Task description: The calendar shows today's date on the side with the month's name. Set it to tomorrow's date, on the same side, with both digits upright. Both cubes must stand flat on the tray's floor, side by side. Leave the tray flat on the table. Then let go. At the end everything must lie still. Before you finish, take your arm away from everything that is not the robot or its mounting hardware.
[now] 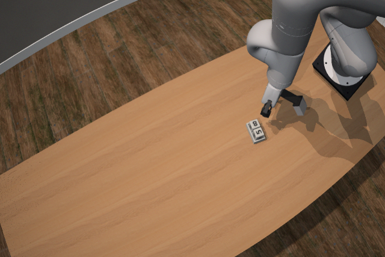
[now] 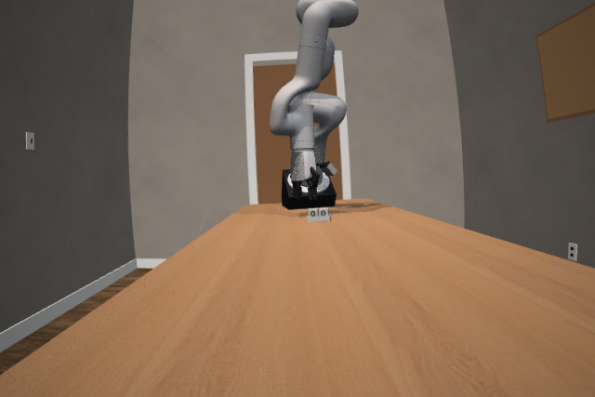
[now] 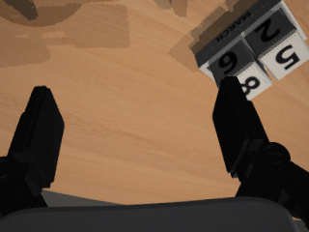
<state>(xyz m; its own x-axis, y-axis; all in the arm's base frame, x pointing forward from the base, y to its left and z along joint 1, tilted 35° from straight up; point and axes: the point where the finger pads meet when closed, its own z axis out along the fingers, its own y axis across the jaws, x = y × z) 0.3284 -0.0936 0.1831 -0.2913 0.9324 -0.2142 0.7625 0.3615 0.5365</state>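
The white digit cube lies 80 mm ahead of my hand, 50 mm below it and 10 mm to the left of it. Also, from my hand: calendar tray (80 mm ahead, 70 mm below, 30 mm to the left).
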